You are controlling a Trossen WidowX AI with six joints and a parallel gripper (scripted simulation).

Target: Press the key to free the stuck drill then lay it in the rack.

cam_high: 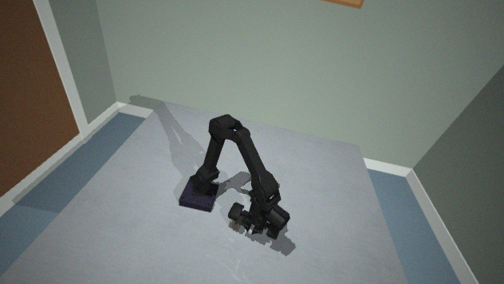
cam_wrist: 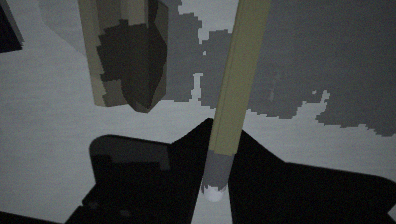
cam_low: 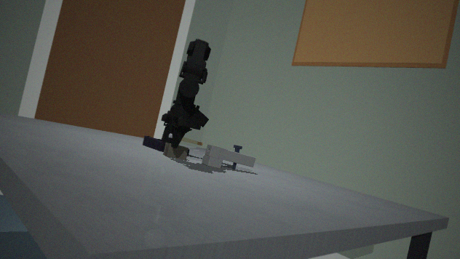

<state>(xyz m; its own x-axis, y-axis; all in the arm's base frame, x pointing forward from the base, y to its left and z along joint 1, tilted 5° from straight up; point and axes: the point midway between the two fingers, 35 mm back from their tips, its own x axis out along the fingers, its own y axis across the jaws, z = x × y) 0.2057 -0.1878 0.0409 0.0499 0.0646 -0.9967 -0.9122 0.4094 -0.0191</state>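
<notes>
The drill lies 20 mm ahead of my gripper tip, 40 mm to the left of it and 30 mm above it. Also, from my gripper tip: grey block (90 mm ahead, 180 mm to the left); then tan rack (50 mm behind, 60 mm to the left, 20 mm below); then dark blue key (100 mm ahead, 210 mm to the left, 20 mm above).
</notes>
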